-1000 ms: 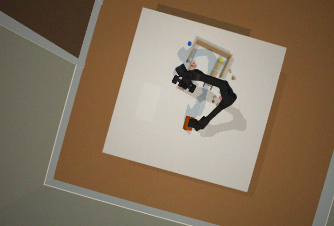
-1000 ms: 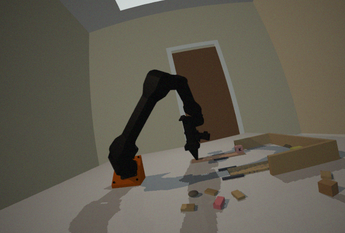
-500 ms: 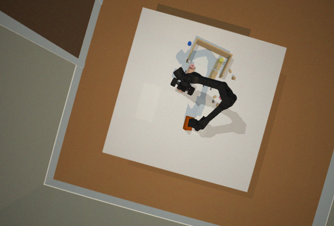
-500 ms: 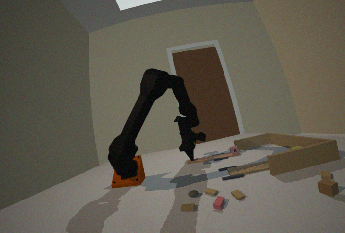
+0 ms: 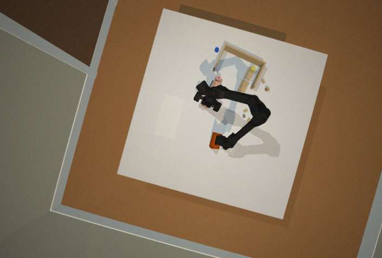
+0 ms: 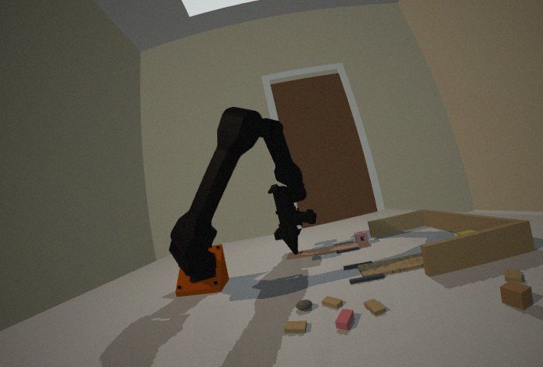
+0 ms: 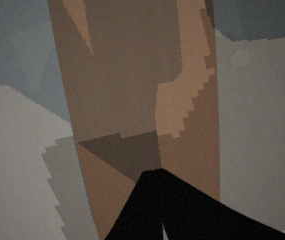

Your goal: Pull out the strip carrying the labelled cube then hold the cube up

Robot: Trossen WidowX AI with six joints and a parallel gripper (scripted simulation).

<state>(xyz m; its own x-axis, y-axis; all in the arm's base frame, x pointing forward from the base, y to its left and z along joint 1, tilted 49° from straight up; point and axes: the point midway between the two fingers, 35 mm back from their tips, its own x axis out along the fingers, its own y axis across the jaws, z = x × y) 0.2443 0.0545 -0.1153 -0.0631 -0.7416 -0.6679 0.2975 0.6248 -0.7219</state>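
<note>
Right now my gripper tip is 190 mm short of the labelled cube, 60 mm to the left of it and 20 mm below it. Round my gripper tip: dark pebble 40 mm behind, 290 mm to the right; brown cube 190 mm ahead, 430 mm to the right; pink block 350 mm to the right.
</note>
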